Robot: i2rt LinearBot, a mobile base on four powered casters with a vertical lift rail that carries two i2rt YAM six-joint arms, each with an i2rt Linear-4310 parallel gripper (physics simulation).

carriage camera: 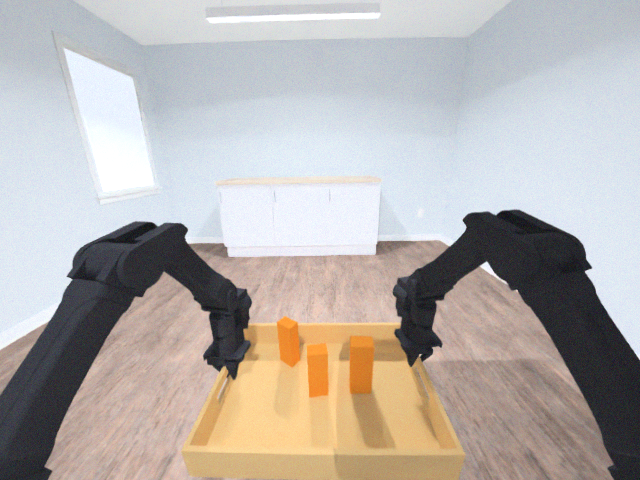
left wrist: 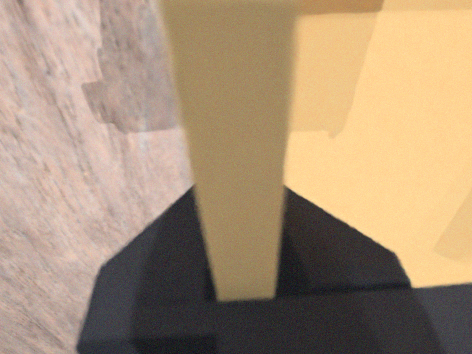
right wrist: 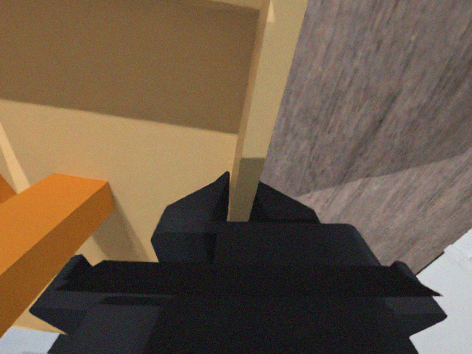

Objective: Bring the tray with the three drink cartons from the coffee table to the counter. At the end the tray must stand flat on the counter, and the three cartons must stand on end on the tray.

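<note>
A tan wooden tray hangs in the air above the wood floor, held by both grippers. Three orange drink cartons stand on end on it, the far left one slightly tilted. My left gripper is shut on the tray's left handle rim, seen close up in the left wrist view. My right gripper is shut on the tray's right handle rim, which also shows in the right wrist view. One carton's corner shows at the left of the right wrist view.
A white counter with a light wooden top stands against the far wall, straight ahead across the wood floor. A bright window is on the left wall.
</note>
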